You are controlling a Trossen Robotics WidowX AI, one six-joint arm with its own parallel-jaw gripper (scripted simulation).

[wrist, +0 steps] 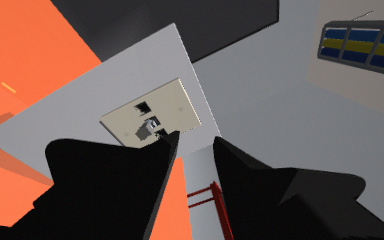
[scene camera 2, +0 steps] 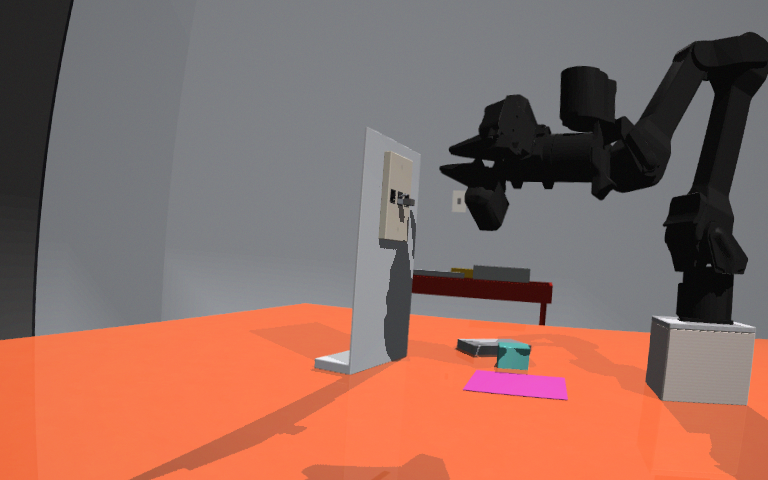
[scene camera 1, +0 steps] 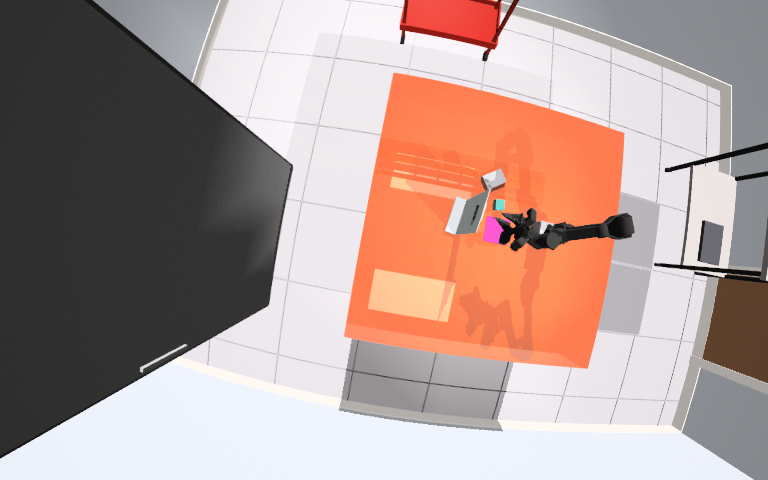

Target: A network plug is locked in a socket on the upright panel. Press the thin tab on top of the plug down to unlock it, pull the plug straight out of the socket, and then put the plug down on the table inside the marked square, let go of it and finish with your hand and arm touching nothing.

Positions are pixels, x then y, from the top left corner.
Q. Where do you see an upright panel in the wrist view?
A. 154,78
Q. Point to an upright panel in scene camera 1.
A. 466,215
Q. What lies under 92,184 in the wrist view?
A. My gripper.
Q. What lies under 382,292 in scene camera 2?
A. An upright panel.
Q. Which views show my gripper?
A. The wrist view, scene camera 2 and scene camera 1: all of them.
